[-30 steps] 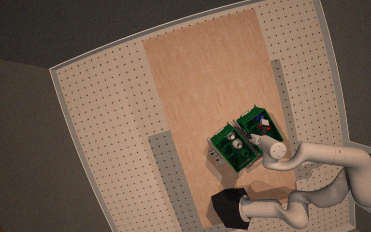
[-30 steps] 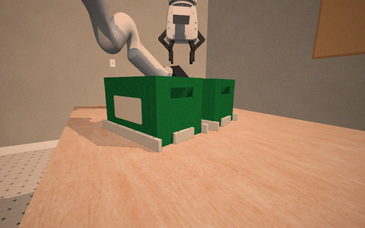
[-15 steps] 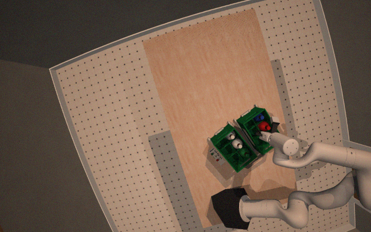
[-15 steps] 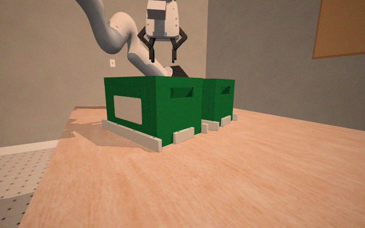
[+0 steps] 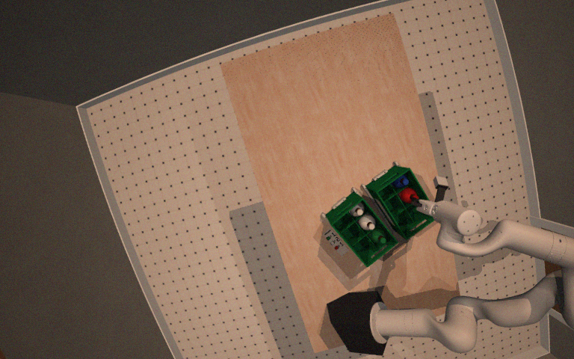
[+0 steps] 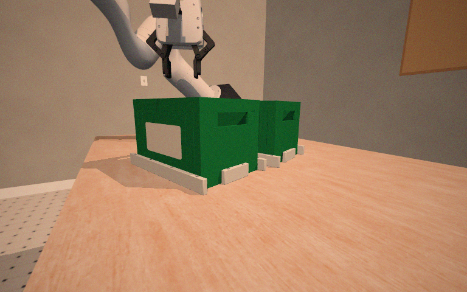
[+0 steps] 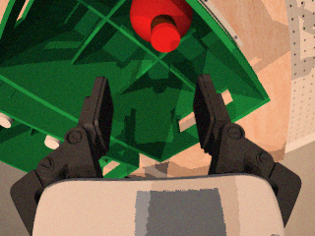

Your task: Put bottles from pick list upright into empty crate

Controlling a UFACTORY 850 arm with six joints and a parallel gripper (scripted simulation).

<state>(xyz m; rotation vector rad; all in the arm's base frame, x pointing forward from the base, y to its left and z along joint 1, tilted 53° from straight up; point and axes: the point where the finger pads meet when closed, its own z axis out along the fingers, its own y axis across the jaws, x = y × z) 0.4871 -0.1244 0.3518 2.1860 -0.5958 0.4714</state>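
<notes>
Now: hand 1 cm to the left of the red bottle and 15 cm above it. From my hand the other things lie so: green bottle (12 cm behind, 20 cm to the left, 15 cm below); then pick list (10 cm behind, 39 cm to the left, 24 cm below); then blue bottle (9 cm ahead, 15 cm below).
</notes>
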